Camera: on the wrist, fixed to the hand. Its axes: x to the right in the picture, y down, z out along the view.
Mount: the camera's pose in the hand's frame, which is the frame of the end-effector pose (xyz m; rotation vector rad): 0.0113 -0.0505 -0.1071 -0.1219 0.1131 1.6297
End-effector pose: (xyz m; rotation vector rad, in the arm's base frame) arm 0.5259 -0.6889 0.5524 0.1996 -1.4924 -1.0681
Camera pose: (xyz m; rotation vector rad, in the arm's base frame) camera 0.5923 -0.7773 0.5085 -0.9042 -0.9651 0.2001
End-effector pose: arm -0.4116 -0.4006 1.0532 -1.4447 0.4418 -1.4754
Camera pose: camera -0.5255 -0.4263 1.0761 -0.5939 1.3507 -0.1701
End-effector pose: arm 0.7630 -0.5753 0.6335 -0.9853 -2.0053 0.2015
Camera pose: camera 0.8126 -0.6242 0.7299 -2.3959 -0.6643 0.8331
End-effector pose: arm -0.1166 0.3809 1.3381 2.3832 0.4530 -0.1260
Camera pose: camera -0.1275 0.4898 1.3847 1.9460 -1.3931 0.7277
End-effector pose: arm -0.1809 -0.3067 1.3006 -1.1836 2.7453 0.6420
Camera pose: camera -0.1435 -0.3891 1.3778 -1.0537 -2.4853 -0.5704
